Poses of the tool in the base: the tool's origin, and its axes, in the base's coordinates. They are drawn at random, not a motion.
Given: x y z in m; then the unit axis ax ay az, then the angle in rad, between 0 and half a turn.
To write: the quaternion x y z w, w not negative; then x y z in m. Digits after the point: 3 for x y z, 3 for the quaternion.
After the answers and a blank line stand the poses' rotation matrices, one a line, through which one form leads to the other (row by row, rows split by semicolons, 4 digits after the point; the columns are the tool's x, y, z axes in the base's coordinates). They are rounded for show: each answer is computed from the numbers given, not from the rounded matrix.
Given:
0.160, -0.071, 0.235, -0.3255, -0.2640, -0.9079, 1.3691
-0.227, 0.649, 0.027, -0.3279, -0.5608, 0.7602, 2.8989
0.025, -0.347, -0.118, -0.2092, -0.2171, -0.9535, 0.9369
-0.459, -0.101, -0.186, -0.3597, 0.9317, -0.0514, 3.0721
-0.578, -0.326, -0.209, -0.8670, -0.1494, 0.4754, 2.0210
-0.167, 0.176, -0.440, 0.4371, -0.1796, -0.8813, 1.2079
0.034, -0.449, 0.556, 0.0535, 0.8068, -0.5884, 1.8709
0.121, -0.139, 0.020, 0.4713, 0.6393, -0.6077, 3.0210
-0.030, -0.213, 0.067, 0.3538, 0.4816, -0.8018, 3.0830
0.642, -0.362, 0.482, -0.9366, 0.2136, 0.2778, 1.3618
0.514, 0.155, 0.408, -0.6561, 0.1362, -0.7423, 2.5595
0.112, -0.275, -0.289, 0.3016, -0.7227, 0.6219, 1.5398
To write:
-0.206, -0.167, -0.574, 0.775, 0.160, -0.071, 0.235
-0.326, -0.557, 0.755, 0.121, -0.227, 0.649, 0.027
-0.094, -0.098, -0.430, 0.892, 0.025, -0.347, -0.118
-0.359, 0.931, -0.051, 0.035, -0.459, -0.101, -0.186
-0.734, -0.127, 0.403, 0.531, -0.578, -0.326, -0.209
0.248, -0.102, -0.500, 0.823, -0.167, 0.176, -0.440
0.043, 0.649, -0.474, 0.593, 0.034, -0.449, 0.556
0.470, 0.638, -0.607, 0.060, 0.121, -0.139, 0.020
0.354, 0.481, -0.801, 0.029, -0.030, -0.213, 0.067
-0.590, 0.134, 0.175, 0.777, 0.642, -0.362, 0.482
-0.628, 0.130, -0.711, 0.287, 0.514, 0.155, 0.408
0.210, -0.503, 0.433, 0.718, 0.112, -0.275, -0.289

0.2851 0.9582 -0.0223; -0.8208 0.2561 0.5106; 0.4950 -0.1272 0.8595
-0.7588 0.1797 -0.6260; 0.5451 -0.3509 -0.7614; -0.3565 -0.9190 0.1683
0.6101 0.7868 -0.0936; -0.7497 0.6115 0.2529; 0.2562 -0.0842 0.9629
-0.7392 -0.6658 0.1016; -0.6730 0.7363 -0.0707; -0.0278 -0.1206 -0.9923
0.6436 -0.2421 -0.7260; 0.6139 -0.4031 0.6787; -0.4570 -0.8825 -0.1108
0.4782 0.7733 -0.4164; -0.8745 0.3758 -0.3065; -0.0806 0.5107 0.8560
-0.2919 0.6180 0.7300; -0.5062 0.5477 -0.6662; -0.8115 -0.5639 0.1529
-0.5502 0.6734 -0.4938; 0.5272 -0.1784 -0.8308; -0.6476 -0.7174 -0.2569
-0.7481 0.3874 -0.5387; 0.2935 -0.5348 -0.7924; -0.5951 -0.7509 0.2864
0.9027 -0.4303 0.0027; 0.1132 0.2436 0.9632; -0.4152 -0.8692 0.2686
-0.0453 0.2441 0.9687; -0.5721 -0.8013 0.1752; 0.8189 -0.5462 0.1759
0.1191 -0.8328 -0.5406; 0.4104 0.5371 -0.7370; 0.9041 -0.1341 0.4058

